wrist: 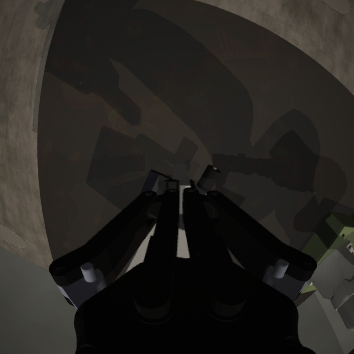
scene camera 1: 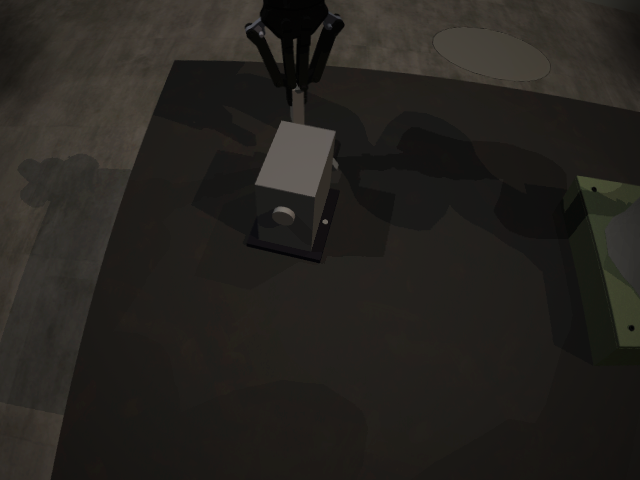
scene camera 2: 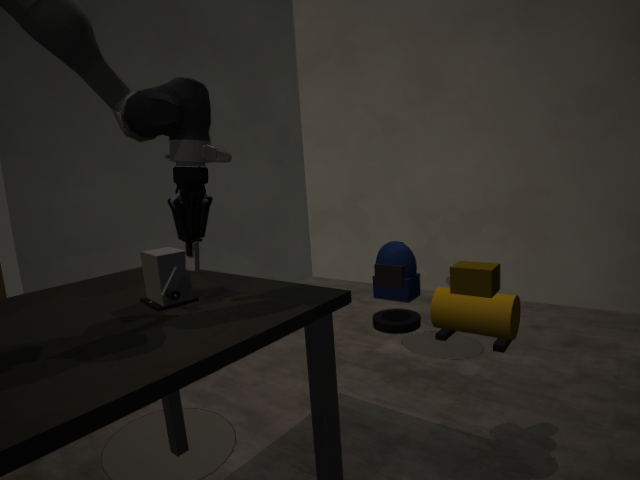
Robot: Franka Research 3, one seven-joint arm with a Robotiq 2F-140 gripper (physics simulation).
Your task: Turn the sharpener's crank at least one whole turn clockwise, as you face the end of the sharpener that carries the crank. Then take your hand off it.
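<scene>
The sharpener (scene camera 1: 295, 160) (scene camera 2: 154, 276) (wrist: 144, 252) is a pale upright box on a dark base, with a round disc on its face toward scene camera 1. The pale crank arm shows slanted in scene camera 2 (scene camera 2: 169, 281), and a small part beside the box shows in scene camera 1 (scene camera 1: 335, 163). Its black handle (scene camera 2: 174, 295) (wrist: 209, 176) sits low, to the right of the fingertips in the wrist view. My gripper (scene camera 1: 297, 109) (scene camera 2: 192, 258) (wrist: 178, 175) is shut and empty, pointing down just beyond the box at its crank end. Fingers hide part of the crank in the wrist view.
The sharpener stands on a dark table (scene camera 1: 413, 335) (scene camera 2: 232, 341). A green box (scene camera 1: 628, 304) (wrist: 320, 245) with a grey thing in it stands at the right. On the floor beyond are a blue domed object (scene camera 2: 395, 258), a yellow tank (scene camera 2: 473, 312) and a black ring (scene camera 2: 396, 327).
</scene>
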